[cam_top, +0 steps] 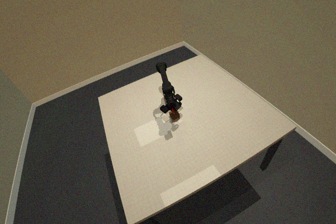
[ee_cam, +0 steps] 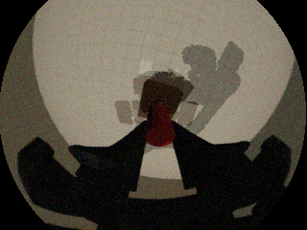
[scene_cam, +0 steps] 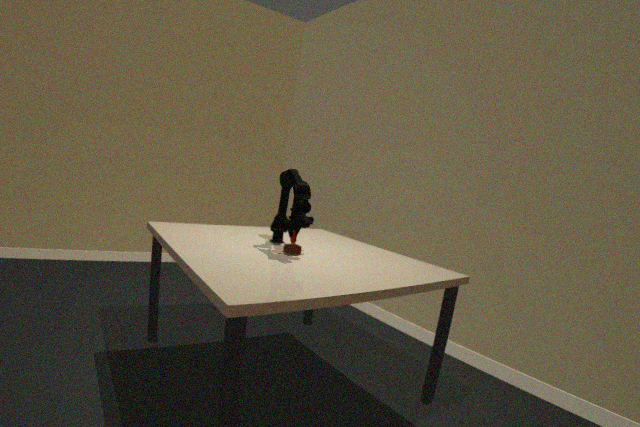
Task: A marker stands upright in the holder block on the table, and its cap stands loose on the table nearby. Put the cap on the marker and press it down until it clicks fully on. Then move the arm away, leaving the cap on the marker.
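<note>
My gripper tip is right at the red cap. Round my gripper tip: brown holder block 6 cm below, 1 cm ahead.
</note>
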